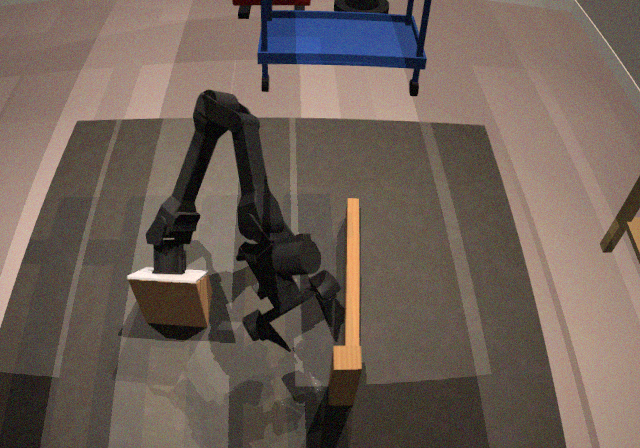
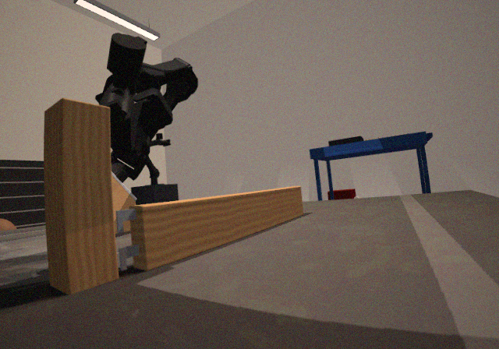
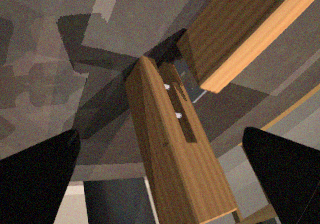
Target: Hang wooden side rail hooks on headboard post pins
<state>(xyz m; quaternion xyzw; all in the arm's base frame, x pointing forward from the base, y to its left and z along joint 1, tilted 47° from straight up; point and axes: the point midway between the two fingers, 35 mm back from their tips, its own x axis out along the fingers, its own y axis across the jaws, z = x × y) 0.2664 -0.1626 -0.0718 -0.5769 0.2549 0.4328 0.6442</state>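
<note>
Now: gripper tip 7 cm to the left of the headboard post, 6 cm short of it and 4 cm above it.
</note>
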